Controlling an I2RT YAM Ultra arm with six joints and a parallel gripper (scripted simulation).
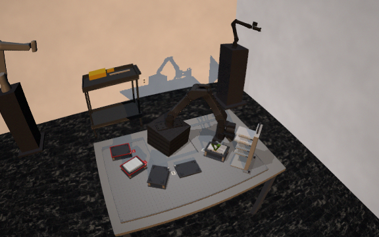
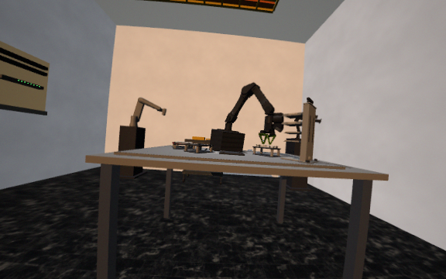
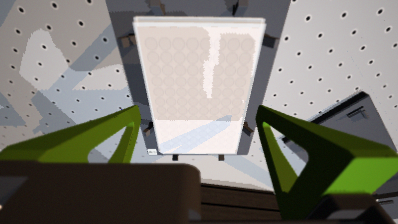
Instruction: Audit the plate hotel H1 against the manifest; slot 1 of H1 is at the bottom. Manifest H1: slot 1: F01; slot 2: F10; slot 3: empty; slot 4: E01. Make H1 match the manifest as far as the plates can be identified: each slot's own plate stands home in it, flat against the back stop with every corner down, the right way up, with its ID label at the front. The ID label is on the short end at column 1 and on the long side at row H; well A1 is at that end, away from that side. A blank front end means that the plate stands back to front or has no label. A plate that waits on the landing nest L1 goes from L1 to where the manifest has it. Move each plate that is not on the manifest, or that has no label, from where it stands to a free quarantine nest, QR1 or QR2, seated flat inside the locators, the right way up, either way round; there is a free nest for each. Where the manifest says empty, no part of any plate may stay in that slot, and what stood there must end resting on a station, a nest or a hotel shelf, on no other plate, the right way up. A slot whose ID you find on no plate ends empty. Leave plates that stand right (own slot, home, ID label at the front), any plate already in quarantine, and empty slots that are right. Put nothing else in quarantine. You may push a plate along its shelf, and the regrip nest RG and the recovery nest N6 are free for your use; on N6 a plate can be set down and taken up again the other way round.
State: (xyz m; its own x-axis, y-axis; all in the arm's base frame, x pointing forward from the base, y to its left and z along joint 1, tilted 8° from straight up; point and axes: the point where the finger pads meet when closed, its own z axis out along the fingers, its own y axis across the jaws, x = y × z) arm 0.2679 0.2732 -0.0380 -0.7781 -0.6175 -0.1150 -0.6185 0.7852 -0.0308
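The white plate is 20 mm below my hand. From my hand the other things lie so: A1 mark (90 mm behind, 30 mm below); dark regrip nest (30 mm below); RG tag (90 mm below, 80 mm behind, 70 mm to the right).
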